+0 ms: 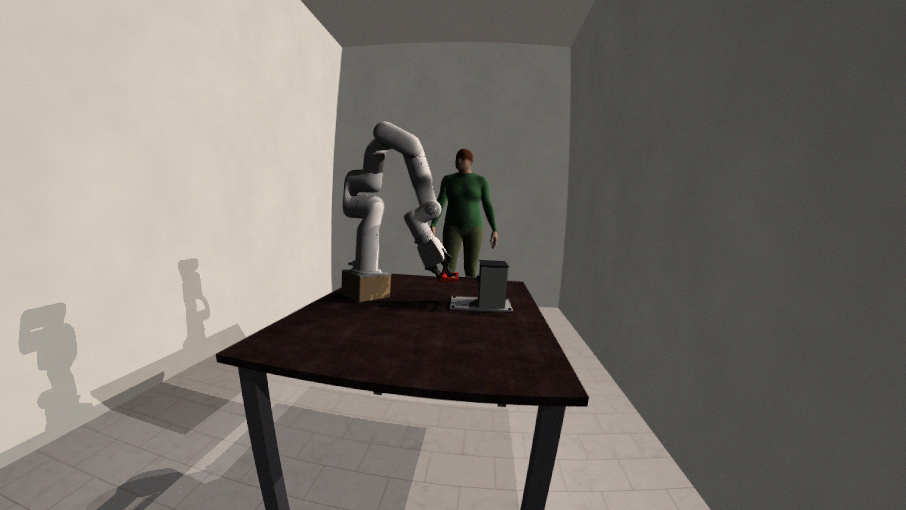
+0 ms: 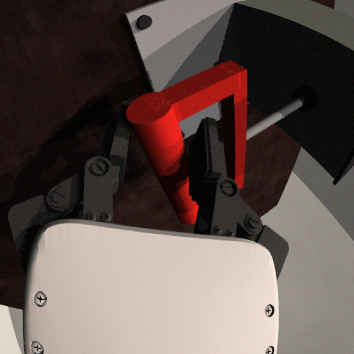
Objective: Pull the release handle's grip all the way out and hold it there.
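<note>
The release handle is a red frame (image 2: pixel 207 95) with a thick round grip (image 1: pixel 448 276) (image 2: pixel 161 140) on its near side. A thin pale rod (image 2: pixel 275 119) joins it to the grey housing (image 1: pixel 492 288) (image 2: pixel 280 60), and a length of rod shows between frame and housing. My gripper (image 1: pixel 446 276) (image 2: pixel 164 124) is shut on the grip, its fingers partly spread, one on each side. The right finger passes through the frame's opening. The left finger is by the grip's upper end, with a dark gap beside it lower down; the contact is partly hidden.
The housing stands on a pale baseplate (image 1: pixel 461 307) (image 2: pixel 172 27) bolted to the dark table (image 1: pixel 405 348). The arm's base sits on a wooden block (image 1: pixel 372 288) at the left. A person in green (image 1: pixel 465 199) stands behind the table.
</note>
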